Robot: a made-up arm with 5 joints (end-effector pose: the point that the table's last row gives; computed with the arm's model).
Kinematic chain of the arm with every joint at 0, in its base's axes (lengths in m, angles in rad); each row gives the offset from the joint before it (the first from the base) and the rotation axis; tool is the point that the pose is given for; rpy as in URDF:
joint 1: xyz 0.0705 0 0.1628 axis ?
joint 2: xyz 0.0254 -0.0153 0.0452 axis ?
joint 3: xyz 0.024 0 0.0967 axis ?
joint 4: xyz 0.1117 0 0.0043 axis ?
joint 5: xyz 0.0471 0.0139 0 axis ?
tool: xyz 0 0 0 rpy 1.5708 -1.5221 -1.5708
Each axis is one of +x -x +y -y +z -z.
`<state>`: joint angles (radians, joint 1 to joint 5).
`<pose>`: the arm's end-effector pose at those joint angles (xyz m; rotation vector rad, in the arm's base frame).
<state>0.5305 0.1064 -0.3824 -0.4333 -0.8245</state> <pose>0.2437 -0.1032 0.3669 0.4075 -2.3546 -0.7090</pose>
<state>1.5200 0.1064 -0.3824 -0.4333 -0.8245</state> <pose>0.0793 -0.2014 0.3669 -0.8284 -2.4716 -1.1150</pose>
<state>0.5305 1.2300 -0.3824 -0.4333 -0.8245</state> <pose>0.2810 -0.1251 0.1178 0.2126 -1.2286 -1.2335</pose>
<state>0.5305 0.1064 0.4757 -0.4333 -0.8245</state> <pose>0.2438 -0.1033 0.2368 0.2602 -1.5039 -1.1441</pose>
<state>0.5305 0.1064 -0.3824 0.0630 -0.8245</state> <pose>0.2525 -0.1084 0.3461 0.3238 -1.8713 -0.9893</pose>
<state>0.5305 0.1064 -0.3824 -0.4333 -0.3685</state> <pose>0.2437 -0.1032 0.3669 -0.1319 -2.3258 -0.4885</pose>
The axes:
joint 1: -z
joint 2: +y
joint 3: +y
joint 4: +y
joint 5: -x

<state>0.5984 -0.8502 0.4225 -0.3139 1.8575</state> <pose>0.1549 -0.0593 0.3719 -2.2329 -0.8589 0.5990</pose>
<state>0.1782 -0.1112 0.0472 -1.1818 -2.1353</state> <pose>0.2324 -0.0306 0.3628 2.5160 -1.6052 -0.4526</pose>
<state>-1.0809 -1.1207 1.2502 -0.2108 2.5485</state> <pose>0.1221 0.0938 0.2653 1.3779 1.6048 -1.9030</pose>
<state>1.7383 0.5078 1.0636 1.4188 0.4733</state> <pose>0.0606 -0.0501 0.1620 1.3329 0.7098 -1.0735</pose>
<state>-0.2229 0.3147 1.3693 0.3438 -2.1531</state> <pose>0.1186 0.0095 0.1388 -0.5053 0.1893 -1.9392</pose>
